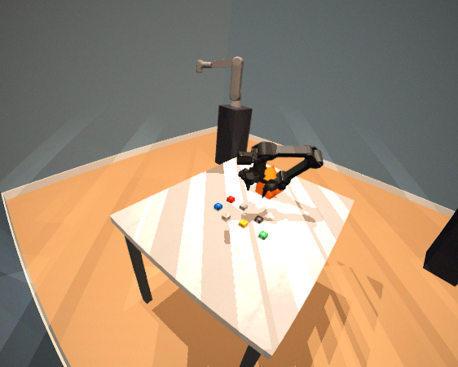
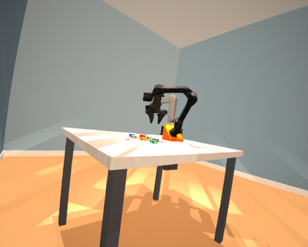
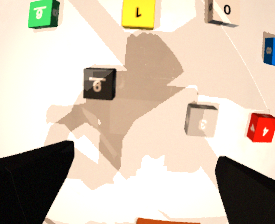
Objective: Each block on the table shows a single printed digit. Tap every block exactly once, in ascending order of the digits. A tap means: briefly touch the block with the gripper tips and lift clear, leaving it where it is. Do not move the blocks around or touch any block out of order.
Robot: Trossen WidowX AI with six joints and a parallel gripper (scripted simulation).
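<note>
Right now my gripper tip is 120 mm short of the white block, 60 mm to the left of it and 110 mm above it. The rest, counted from my gripper tip: dark grey block 10 mm ahead, 60 mm to the left, 110 mm below; yellow block 90 mm ahead, 30 mm to the left, 110 mm below; light grey block 60 mm to the right, 110 mm below.
</note>
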